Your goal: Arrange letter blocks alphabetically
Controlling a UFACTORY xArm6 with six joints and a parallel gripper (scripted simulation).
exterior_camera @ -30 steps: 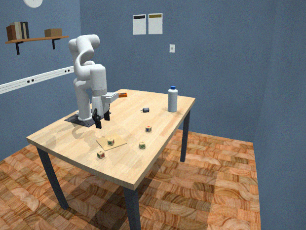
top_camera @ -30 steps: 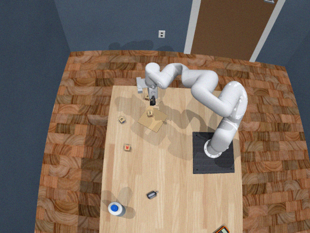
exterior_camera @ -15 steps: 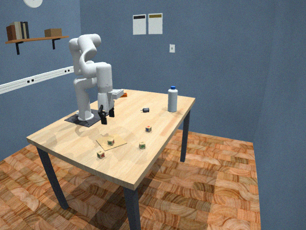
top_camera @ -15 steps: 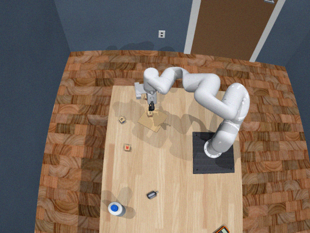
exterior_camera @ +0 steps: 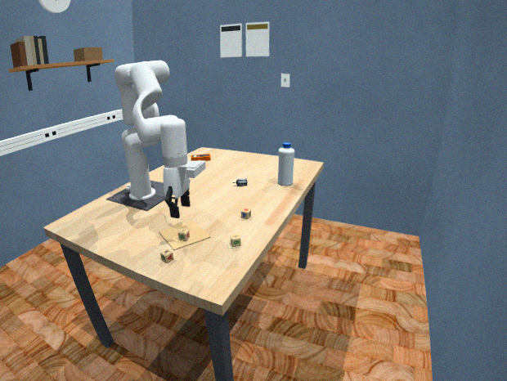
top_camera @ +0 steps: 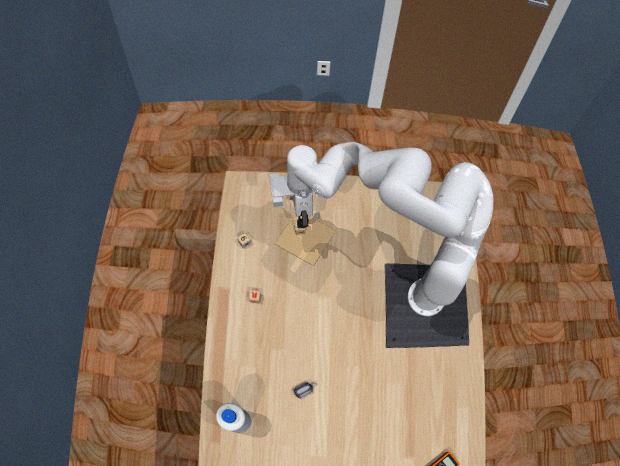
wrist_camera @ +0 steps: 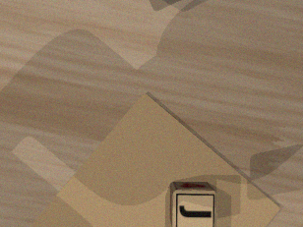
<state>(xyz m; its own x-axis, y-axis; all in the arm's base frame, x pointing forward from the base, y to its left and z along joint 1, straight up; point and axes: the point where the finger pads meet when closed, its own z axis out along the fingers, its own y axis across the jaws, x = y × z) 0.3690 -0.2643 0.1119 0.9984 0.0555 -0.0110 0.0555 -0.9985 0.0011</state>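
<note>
Right now the tan mat is 12 cm below my hand, 3 cm to the left of it and 1 cm behind it. Also, from my hand: orange device 82 cm to the left, 33 cm behind, 10 cm below; small dark object 51 cm to the left, 10 cm below, 3 cm ahead.
</note>
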